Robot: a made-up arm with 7 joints.
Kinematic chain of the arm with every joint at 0, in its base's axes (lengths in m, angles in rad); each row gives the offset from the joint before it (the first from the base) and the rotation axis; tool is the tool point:
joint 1: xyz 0 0 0.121 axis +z
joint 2: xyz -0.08 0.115 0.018 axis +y
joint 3: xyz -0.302 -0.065 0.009 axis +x
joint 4: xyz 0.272 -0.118 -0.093 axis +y
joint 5: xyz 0 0.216 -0.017 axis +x
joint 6: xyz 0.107 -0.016 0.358 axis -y
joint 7: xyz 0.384 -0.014 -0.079 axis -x
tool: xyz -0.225 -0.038 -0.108
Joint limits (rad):
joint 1: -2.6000..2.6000
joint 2: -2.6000..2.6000
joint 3: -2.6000..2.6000
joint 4: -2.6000..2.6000
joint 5: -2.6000..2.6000
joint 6: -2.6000..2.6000
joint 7: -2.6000..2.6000
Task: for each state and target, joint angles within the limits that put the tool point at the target. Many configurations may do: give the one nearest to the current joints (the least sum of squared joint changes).
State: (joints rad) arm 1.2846 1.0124 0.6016 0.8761 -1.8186 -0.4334 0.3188
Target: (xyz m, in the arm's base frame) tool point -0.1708 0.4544 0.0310
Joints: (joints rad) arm 0.6346 0.9710 0.8810 0.7691 -1.7880 0.1295 0.5458
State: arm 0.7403 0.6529 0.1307 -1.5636 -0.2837 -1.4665 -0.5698
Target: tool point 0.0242 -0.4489 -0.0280
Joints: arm 1.6220 0.4707 -0.4048 -1.9164 -0.0103 -2.0416 -0.4255
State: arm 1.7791 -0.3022 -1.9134 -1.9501 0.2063 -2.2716 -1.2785
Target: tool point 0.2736 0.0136 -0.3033
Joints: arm 2.0631 -0.6560 -1.4559 -1.9912 -0.3806 -2.6000 -1.1582
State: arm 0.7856 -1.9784 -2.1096 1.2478 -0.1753 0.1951 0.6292
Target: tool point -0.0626 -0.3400 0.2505
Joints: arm 0.8029 -2.0520 -2.0525 1.2929 -0.1019 -0.1932 0.4894
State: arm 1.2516 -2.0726 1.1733 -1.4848 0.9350 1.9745 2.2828
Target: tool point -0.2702 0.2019 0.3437
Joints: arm 1.4975 -2.2332 2.0004 -1.3888 1.3934 2.0123 2.1660
